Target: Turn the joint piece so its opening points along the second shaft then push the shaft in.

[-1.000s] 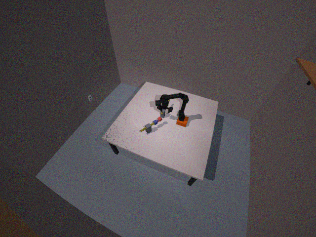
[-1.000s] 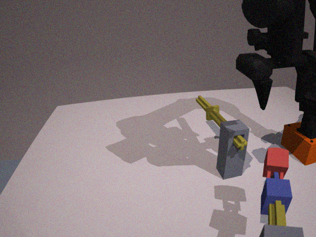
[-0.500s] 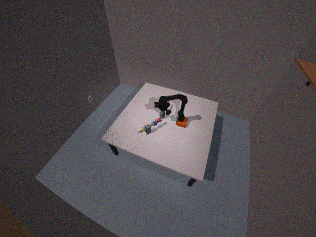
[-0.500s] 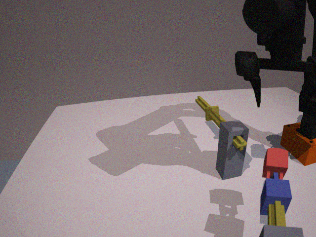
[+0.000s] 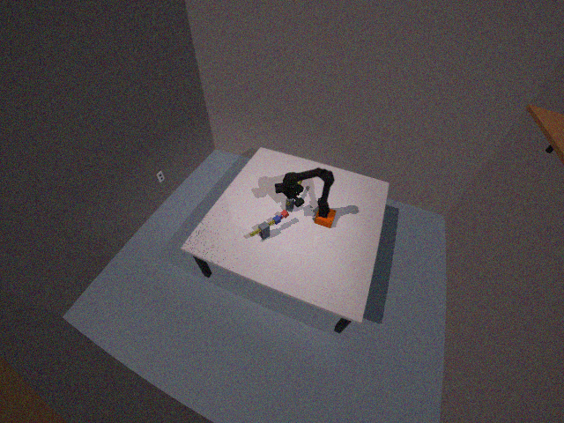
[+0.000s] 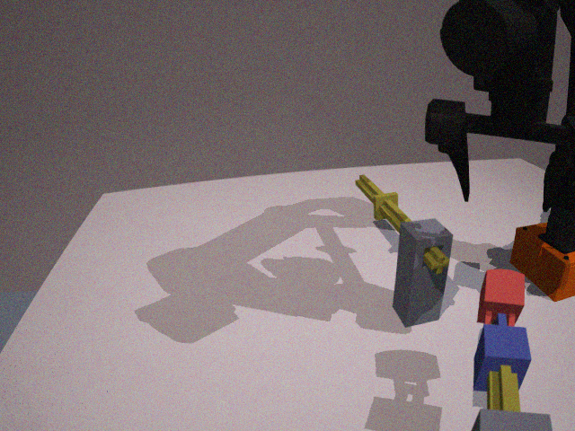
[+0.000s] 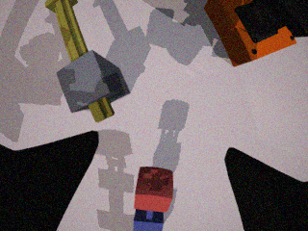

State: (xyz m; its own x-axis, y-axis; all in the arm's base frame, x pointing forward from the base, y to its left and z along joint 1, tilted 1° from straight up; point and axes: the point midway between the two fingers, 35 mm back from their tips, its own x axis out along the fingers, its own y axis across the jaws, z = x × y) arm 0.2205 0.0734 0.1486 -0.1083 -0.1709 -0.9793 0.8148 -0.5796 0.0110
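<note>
My gripper tip is now 70 mm to the right of the red joint piece, 70 mm above it and 50 mm short of it.
</note>
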